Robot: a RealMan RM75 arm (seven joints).
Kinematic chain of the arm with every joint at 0, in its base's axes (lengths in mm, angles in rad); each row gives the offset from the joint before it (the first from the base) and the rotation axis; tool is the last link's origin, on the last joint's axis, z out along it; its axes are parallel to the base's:
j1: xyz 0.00 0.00 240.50 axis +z
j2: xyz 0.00 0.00 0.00 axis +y
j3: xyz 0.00 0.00 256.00 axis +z
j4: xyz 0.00 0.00 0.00 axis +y
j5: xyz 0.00 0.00 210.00 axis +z
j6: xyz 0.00 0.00 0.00 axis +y
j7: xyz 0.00 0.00 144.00 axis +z
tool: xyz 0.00 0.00 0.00
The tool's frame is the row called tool.
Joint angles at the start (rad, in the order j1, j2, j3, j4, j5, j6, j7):
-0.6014 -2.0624 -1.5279 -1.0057 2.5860 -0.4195 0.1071
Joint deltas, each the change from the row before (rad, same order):
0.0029 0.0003 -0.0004 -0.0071 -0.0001 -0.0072 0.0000
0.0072 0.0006 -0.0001 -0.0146 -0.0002 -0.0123 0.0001
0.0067 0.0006 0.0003 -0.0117 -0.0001 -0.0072 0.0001
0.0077 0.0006 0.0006 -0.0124 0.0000 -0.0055 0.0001
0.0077 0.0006 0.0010 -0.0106 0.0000 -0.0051 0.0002
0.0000 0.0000 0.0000 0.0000 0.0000 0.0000 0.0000
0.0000 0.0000 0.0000 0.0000 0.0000 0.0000 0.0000
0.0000 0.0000 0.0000 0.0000 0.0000 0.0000 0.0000
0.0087 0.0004 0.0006 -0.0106 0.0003 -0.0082 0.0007
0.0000 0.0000 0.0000 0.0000 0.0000 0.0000 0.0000
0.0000 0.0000 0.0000 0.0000 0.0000 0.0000 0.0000
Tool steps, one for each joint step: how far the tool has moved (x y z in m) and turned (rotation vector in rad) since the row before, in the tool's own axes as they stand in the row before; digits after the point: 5 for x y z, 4 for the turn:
0.00008 0.00017 -0.00080 -0.0016 -0.0024 -0.0004
-0.00006 0.00016 -0.00174 -0.0026 -0.0034 -0.0008
-0.00006 -0.00013 -0.00148 -0.0014 -0.0008 -0.0007
-0.00004 -0.00025 -0.00162 -0.0010 0.0008 -0.0008
-0.00057 -0.00042 -0.00148 -0.0005 -0.0006 -0.0007
0.00000 0.00000 0.00000 0.0000 0.0000 0.0000
0.00000 0.00000 0.00000 0.0000 0.0000 0.0000
0.00000 0.00000 0.00000 0.0000 0.0000 0.0000
-0.00138 -0.00065 -0.00157 -0.0001 -0.0041 -0.0010
0.00000 0.00000 0.00000 0.0000 0.0000 0.0000
0.00000 0.00000 0.00000 0.0000 0.0000 0.0000

